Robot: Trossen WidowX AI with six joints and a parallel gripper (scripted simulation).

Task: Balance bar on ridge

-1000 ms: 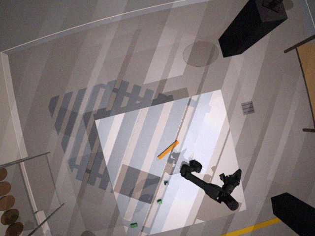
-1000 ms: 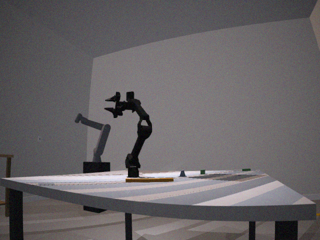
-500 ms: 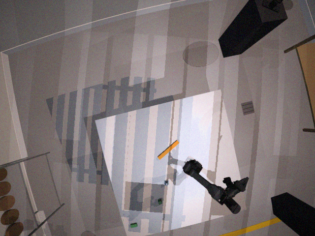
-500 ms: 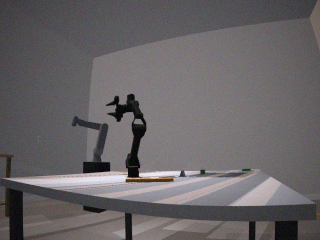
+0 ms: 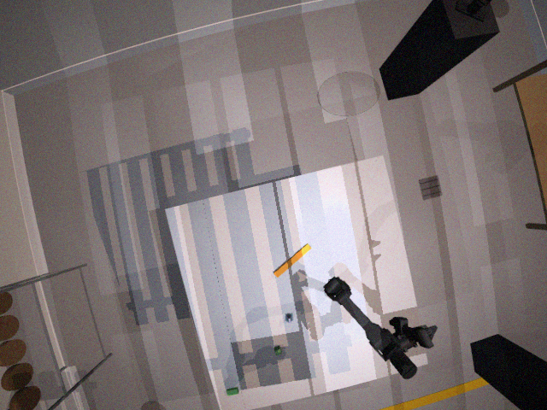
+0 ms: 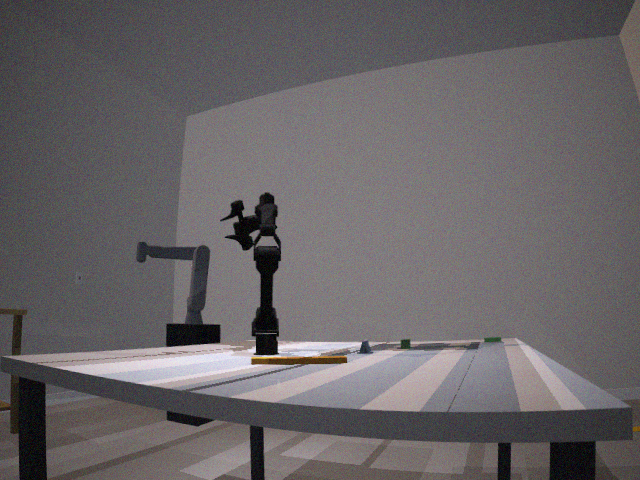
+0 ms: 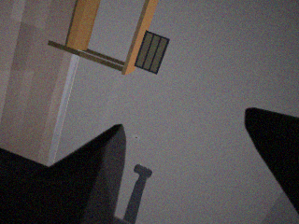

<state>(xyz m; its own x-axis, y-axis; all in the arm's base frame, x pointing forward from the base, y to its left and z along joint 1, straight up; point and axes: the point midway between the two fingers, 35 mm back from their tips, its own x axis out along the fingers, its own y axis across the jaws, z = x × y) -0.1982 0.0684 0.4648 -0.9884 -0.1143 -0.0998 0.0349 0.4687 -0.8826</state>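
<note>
Now: gripper tip 450 mm above the orange bar, 440 mm short of it and 260 mm to the left of it.
</note>
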